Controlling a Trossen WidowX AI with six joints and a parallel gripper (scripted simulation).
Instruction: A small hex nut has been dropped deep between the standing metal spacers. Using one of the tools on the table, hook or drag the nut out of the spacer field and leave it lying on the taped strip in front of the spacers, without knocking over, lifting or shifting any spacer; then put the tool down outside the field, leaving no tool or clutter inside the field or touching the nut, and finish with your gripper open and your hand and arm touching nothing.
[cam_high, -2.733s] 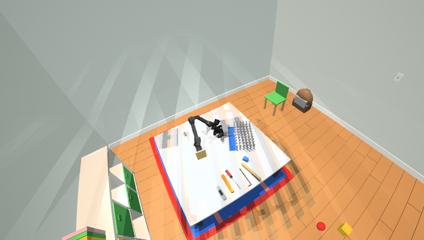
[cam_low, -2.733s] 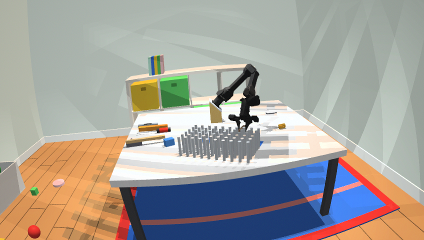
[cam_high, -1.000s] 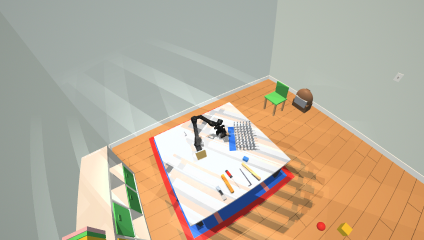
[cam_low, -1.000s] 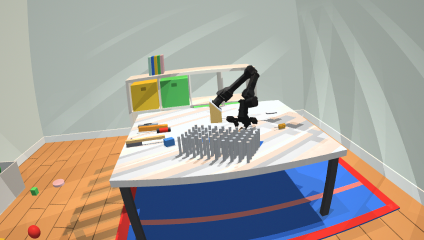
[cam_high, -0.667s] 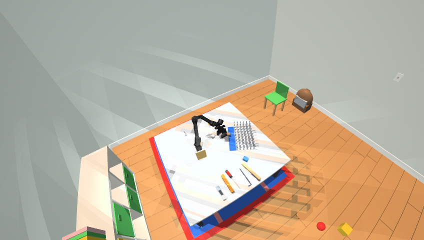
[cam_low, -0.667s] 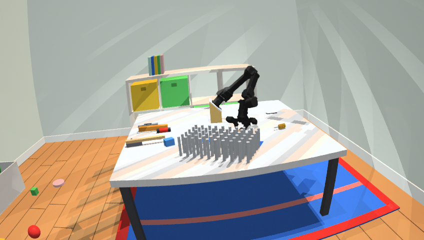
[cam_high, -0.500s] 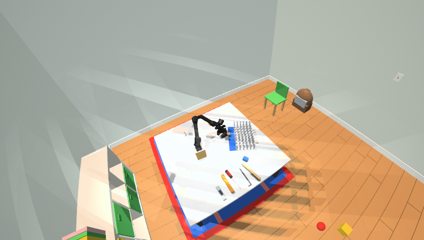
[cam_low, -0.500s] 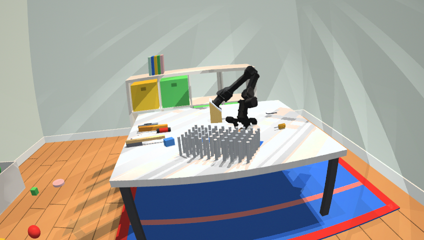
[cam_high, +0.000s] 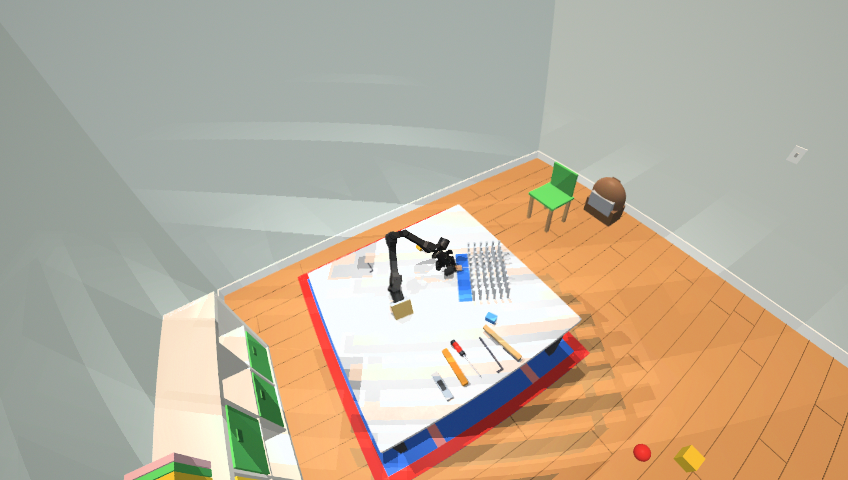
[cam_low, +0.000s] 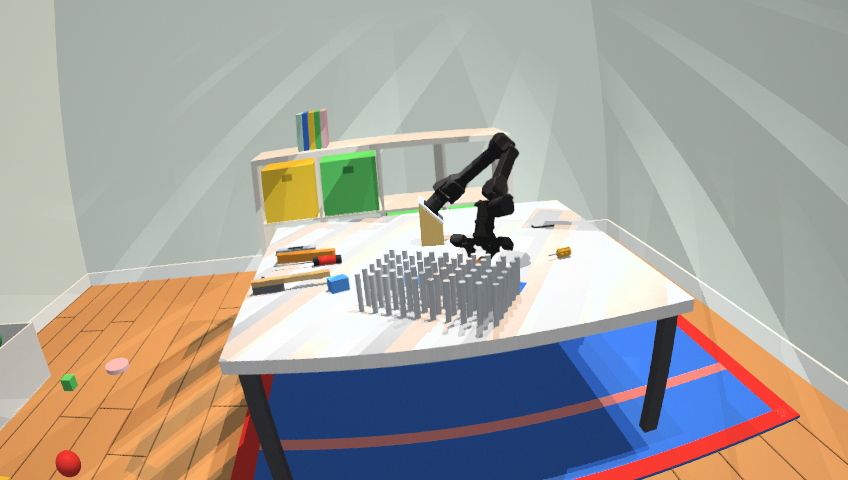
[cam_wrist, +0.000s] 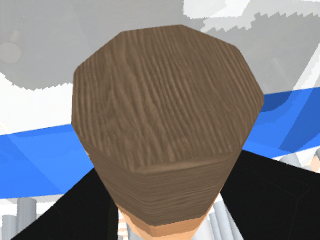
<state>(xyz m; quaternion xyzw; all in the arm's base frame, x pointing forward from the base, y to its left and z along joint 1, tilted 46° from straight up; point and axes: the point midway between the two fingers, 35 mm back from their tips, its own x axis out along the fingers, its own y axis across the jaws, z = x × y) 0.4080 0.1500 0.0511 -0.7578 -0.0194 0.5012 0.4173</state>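
My gripper tip is 30 mm short of the blue taped strip, 50 mm to the left of it and 30 mm above it. The rest, counted from my gripper tip: blue block 20 mm ahead, 420 mm to the right, 10 mm below; then yellow-handled tool 140 mm behind, 290 mm to the left, 10 mm below; then wooden-handled hook tool 90 mm ahead, 40 mm to the right.
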